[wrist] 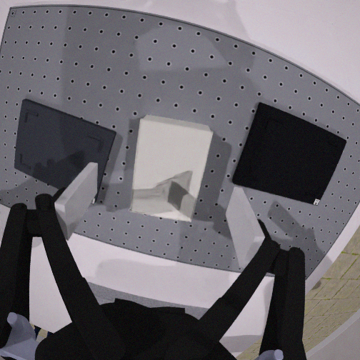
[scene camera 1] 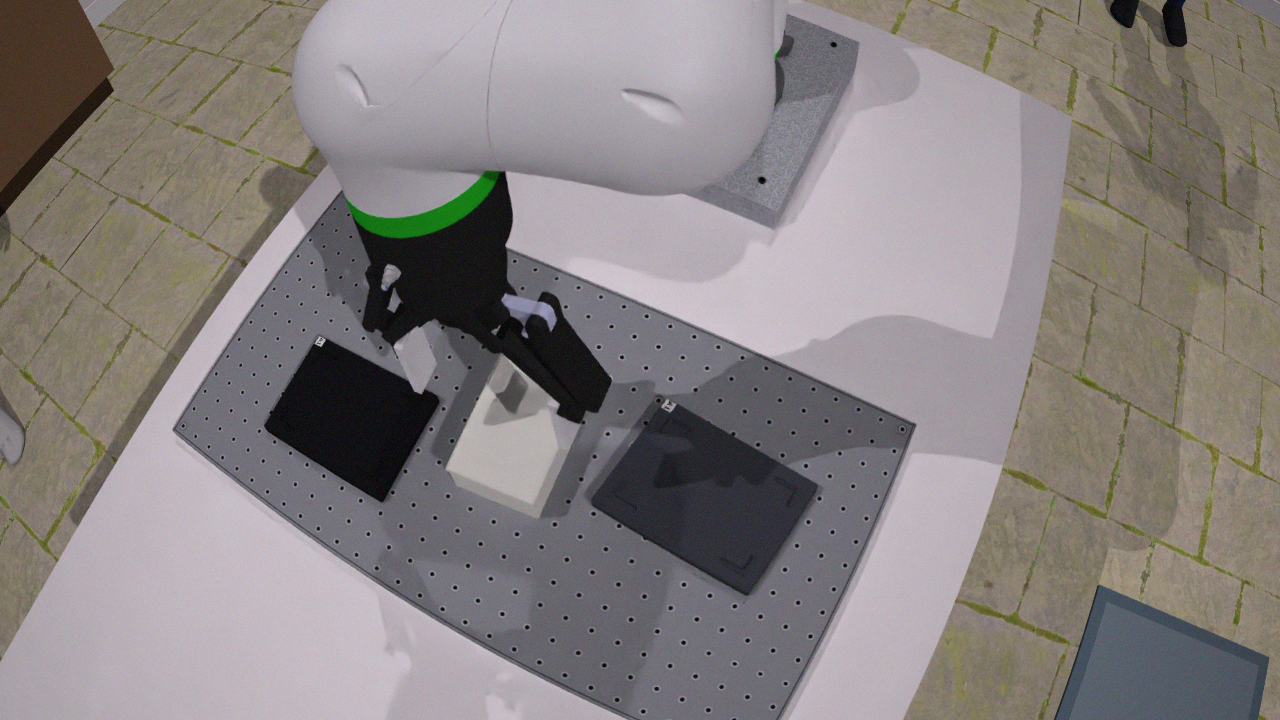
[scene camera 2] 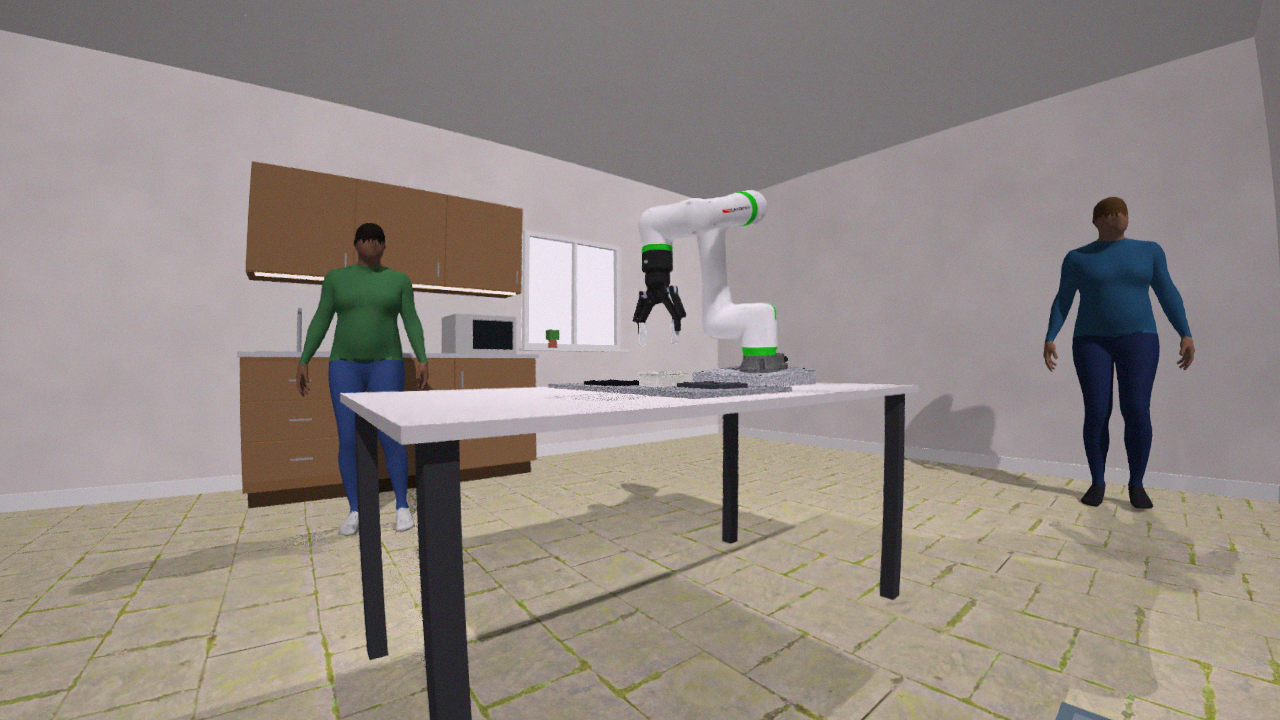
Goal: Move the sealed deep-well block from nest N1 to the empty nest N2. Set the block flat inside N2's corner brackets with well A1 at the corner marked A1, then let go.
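Places are measured from the arm's base along level axes (x ahead, y left, z up), in millimetres.
Pixels of known places: gripper, between the fingertips: (scene camera 1: 494,404) (scene camera 2: 658,344); arm's base, origin of its link: (scene camera 2: 759,370).
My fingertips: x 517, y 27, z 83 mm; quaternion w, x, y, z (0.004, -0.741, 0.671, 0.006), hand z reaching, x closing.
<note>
For each thing: its middle in the pictures, then the offset to it from my fingertips. Level surfaces: height alone.
- off-white block, middle of its body: (scene camera 1: 519,434) (scene camera 2: 663,378) dz -102, dx -22, dy -4 mm
- black nest, middle of its body: (scene camera 1: 346,414) (scene camera 2: 613,382) dz -115, dx +40, dy -177 mm
- dark grey nest, middle of its body: (scene camera 1: 707,496) (scene camera 2: 711,384) dz -115, dx -48, dy +166 mm
- perforated board, height of its surface: dz -122 mm
- white table, height of its surface: dz -135 mm
The off-white block (scene camera 1: 505,461) (scene camera 2: 664,373) (wrist: 172,142) lies on the perforated board between the two nests, in neither of them. Its well A1 cannot be made out. The black nest (scene camera 1: 353,425) (scene camera 2: 611,382) (wrist: 290,152) is left of it in scene camera 1, and the dark grey nest (scene camera 1: 702,519) (scene camera 2: 711,385) (wrist: 60,137), with corner brackets, is right of it. Each has a small white label at one corner; I cannot read which is N1 or N2. My gripper (scene camera 1: 496,380) (scene camera 2: 659,334) (wrist: 163,189) is open and empty, above the block and apart from it.
The perforated board (scene camera 1: 572,617) (scene camera 2: 657,390) (wrist: 100,70) lies on the white table (scene camera 1: 161,617) (scene camera 2: 501,411). The arm's grey base plate (scene camera 1: 810,116) (scene camera 2: 801,376) is behind the board. Two people (scene camera 2: 368,313) (scene camera 2: 1112,291) stand beyond the table.
</note>
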